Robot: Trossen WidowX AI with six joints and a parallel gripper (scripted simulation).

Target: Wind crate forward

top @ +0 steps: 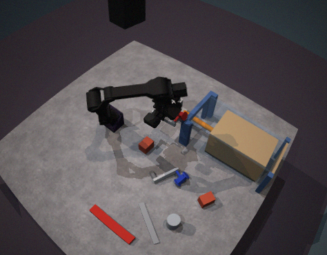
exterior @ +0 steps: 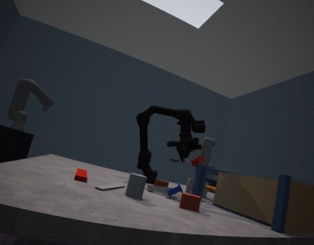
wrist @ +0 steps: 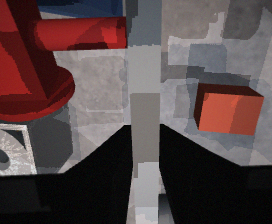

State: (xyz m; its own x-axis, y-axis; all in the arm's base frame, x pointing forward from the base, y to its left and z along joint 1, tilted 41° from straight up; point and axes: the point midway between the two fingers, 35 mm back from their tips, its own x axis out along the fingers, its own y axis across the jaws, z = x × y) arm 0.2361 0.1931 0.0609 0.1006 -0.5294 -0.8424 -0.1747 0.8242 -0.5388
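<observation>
My gripper tip is now 15 cm to the right of the grey winch, 13 cm above it and 12 cm past it. The rest, counted from my gripper tip: blue t-shaped piece (21 cm ahead, 14 cm below, 10 cm to the right); then winch handle with red knob (1 cm to the left, 1 cm ahead, 1 cm above); then grey strip (34 cm to the right, 26 cm ahead, 16 cm below).
</observation>
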